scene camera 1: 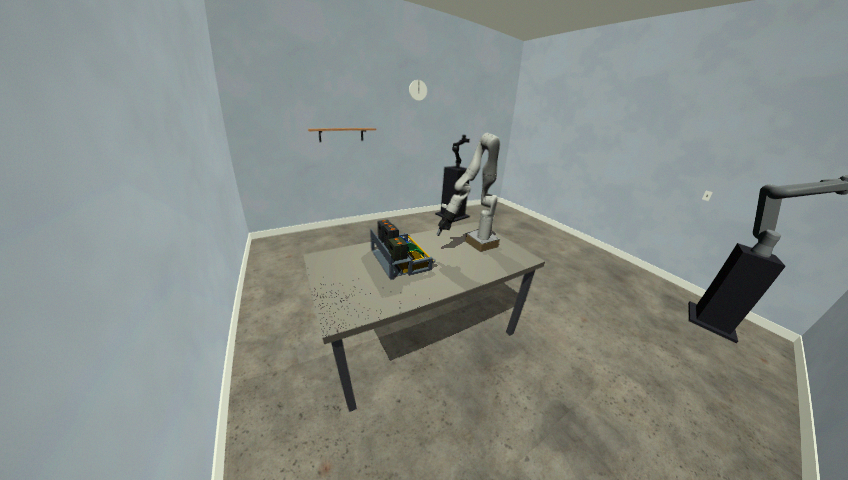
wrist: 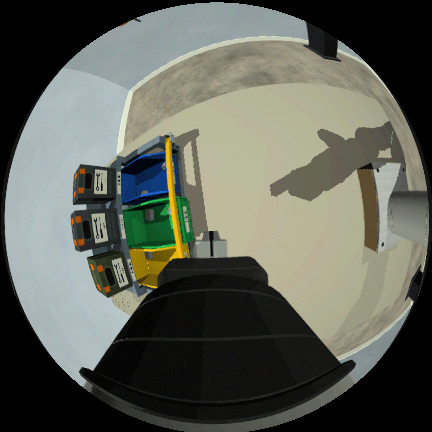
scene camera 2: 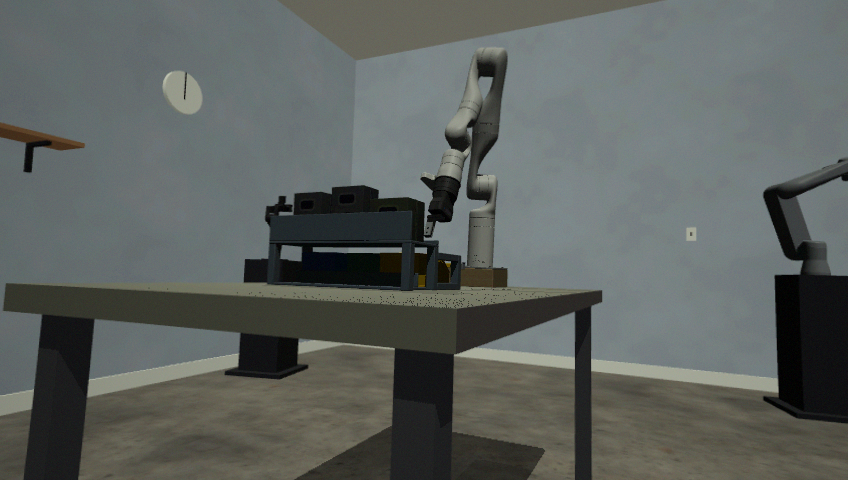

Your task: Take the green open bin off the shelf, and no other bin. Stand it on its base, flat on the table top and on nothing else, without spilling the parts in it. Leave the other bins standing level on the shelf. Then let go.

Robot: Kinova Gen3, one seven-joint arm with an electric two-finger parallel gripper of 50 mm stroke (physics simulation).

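Where they show: gripper, fingertip midpoint: (scene camera 1: 437,235) (wrist: 210,239) (scene camera 2: 427,236); arm's base, origin of the base link: (scene camera 1: 483,236) (wrist: 395,211) (scene camera 2: 479,266).
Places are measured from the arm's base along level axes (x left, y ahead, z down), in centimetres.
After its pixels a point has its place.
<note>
The green open bin (wrist: 137,231) @[x -18.3, y 64.1, z 3.2 cm] (scene camera 2: 363,261) @[x -20.1, y 64.1, z 1.0 cm] is on the lower level of the grey shelf (scene camera 2: 339,227) @[x -21.8, y 75.2, z -6.0 cm] (scene camera 1: 382,256) @[x -28.5, y 69.5, z 6.5 cm], between the blue bin (wrist: 142,184) @[x -31.2, y 59.8, z 6.2 cm] and the yellow bin (wrist: 145,270) @[x -6.7, y 69.1, z 4.6 cm]. In the wrist view a grey part (wrist: 150,215) @[x -20.9, y 58.5, z 4.9 cm] lies in it, and its labelled front shows beyond the yellow bar (wrist: 172,192) @[x -21.5, y 46.4, z 0.7 cm], farther out than the blue bin's front. My gripper (wrist: 210,239) @[x -10.7, y 37.8, z -7.4 cm] (scene camera 1: 439,232) @[x -10.7, y 37.8, z -7.4 cm] (scene camera 2: 428,230) @[x -10.7, y 37.8, z -7.4 cm] is shut and empty. It hangs above the table top (wrist: 260,125) @[x -29.3, y 23.9, z 7.1 cm] (scene camera 1: 470,291) @[x 29.4, y 48.8, z 8.5 cm], in front of the shelf and apart from the green bin. The yellow bin is partly hidden by my gripper body.
Two dark grey cases (wrist: 94,184) @[x -30.9, y 61.2, z -10.0 cm] (wrist: 93,230) @[x -20.5, y 63.9, z -11.0 cm] and an olive case (wrist: 110,273) @[x -9.9, y 66.1, z -9.1 cm] (scene camera 1: 399,248) @[x -5.7, y 72.4, z -10.8 cm] stand on the shelf's upper level behind the open bins. The yellow bar runs across the bins' fronts. My arm's base block (scene camera 1: 483,240) @[x 3.8, y 4.9, z -0.1 cm] (wrist: 370,210) @[x -2.7, y 7.5, z 3.7 cm] stands on the table, opposite the shelf.
</note>
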